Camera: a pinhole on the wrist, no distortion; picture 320 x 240 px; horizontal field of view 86.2 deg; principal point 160.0 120.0 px. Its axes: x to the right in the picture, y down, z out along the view. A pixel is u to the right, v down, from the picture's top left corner.
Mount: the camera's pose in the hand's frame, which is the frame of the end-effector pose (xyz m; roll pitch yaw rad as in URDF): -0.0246 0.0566 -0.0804 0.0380 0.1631 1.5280
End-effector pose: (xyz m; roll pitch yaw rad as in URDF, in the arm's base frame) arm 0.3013 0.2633 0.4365 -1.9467 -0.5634 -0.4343
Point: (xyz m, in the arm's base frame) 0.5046 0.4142 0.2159
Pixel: 174.3 124.3
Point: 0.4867 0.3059 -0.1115
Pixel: 288.2 187.8
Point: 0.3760 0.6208 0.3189
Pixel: 70.6 170.3
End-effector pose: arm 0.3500 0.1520 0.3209 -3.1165 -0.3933 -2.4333
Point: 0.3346 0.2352 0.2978
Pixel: 163.9 175.6
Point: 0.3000 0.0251 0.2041
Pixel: 42.9 51.1
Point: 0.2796 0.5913 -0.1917
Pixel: outside the picture
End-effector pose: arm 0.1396 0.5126 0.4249 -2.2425 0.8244 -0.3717
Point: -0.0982 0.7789 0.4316
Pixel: 138.2 225.9
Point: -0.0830 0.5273 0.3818
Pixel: 269.7 227.8
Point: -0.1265 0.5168 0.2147
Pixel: 310.1 127.5
